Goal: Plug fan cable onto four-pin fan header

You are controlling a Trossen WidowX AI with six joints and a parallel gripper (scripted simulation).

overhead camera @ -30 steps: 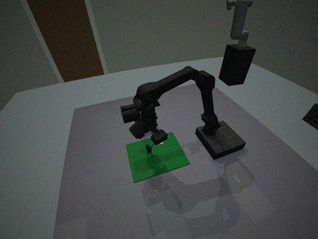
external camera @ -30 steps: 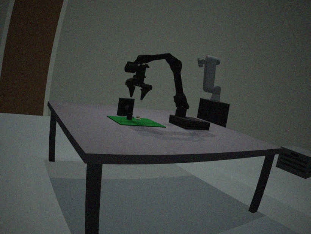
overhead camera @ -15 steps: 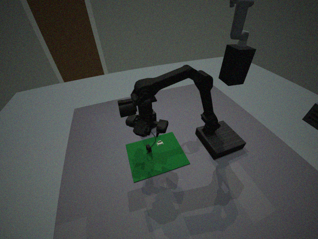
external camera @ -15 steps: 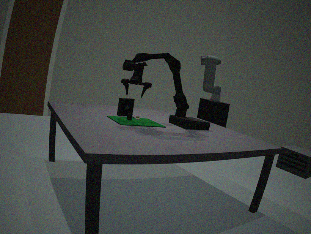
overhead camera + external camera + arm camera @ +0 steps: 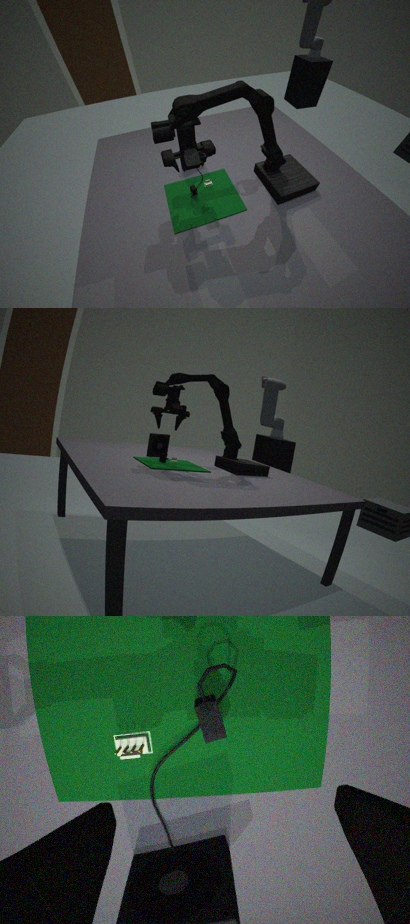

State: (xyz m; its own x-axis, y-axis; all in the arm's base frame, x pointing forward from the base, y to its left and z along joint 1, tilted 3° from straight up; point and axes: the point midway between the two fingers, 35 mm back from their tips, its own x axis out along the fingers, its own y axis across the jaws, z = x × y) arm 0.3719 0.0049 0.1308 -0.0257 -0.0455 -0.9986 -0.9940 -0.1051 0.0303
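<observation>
My gripper tip is now 3 cm past the green board, 3 cm to the right of it and 18 cm above it. Round my gripper tip: white four-pin header: 7 cm behind, 3 cm to the right, 16 cm below; then black fan: 3 cm behind, 16 cm to the right, 10 cm below.
</observation>
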